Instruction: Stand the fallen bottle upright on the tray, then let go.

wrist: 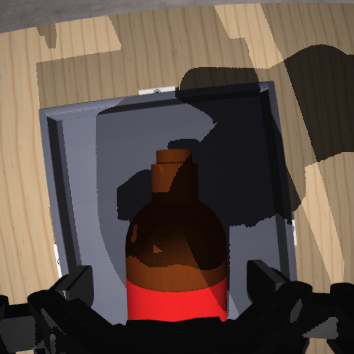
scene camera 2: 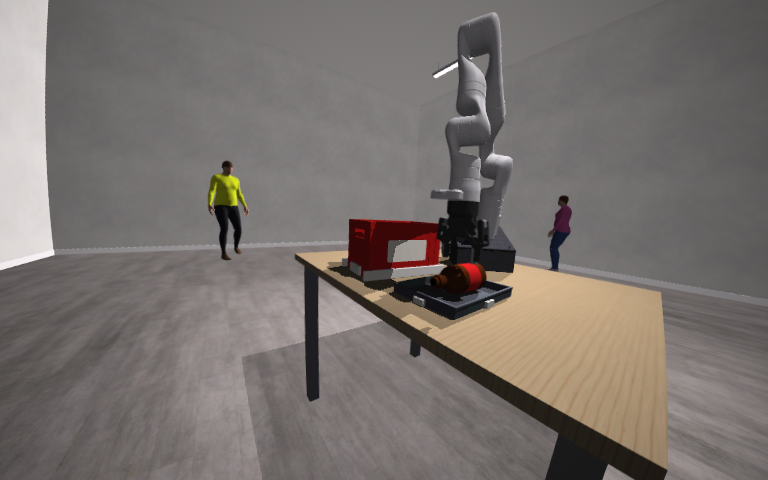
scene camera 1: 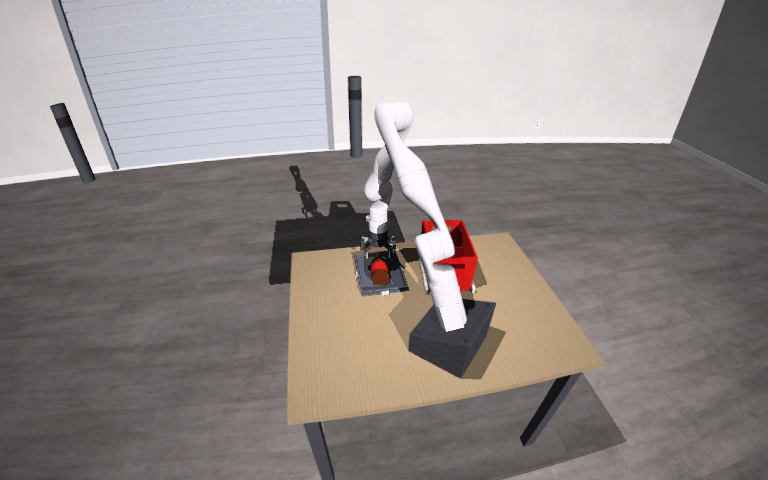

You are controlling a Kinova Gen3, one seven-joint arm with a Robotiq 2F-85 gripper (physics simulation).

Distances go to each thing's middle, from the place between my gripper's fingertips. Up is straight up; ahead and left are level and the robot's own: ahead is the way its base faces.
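I see that the brown bottle [scene camera 2: 454, 279] is now 50 mm below my hand.
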